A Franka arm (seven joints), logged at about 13 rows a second.
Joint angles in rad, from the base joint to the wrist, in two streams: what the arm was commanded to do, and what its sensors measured. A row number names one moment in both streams.
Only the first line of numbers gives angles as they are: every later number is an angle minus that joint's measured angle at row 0.
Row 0, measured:
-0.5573 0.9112 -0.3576 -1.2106 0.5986 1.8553 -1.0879
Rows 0 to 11, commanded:
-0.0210 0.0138 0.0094 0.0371 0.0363 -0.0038 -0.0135
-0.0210 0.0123 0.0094 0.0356 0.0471 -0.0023 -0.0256
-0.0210 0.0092 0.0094 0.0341 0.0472 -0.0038 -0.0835
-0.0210 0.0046 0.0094 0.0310 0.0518 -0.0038 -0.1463
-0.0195 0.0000 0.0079 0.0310 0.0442 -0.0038 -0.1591
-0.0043 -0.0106 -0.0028 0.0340 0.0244 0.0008 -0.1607
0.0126 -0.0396 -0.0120 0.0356 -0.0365 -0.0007 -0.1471
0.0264 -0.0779 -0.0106 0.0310 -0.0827 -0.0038 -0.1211
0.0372 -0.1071 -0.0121 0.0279 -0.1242 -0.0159 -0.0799
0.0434 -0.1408 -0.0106 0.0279 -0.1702 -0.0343 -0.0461
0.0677 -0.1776 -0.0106 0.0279 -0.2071 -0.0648 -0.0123
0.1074 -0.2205 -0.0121 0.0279 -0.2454 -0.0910 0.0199
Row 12, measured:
0.0478 -0.1323 -0.0035 0.0530 -0.1797 -0.0445 -0.0430
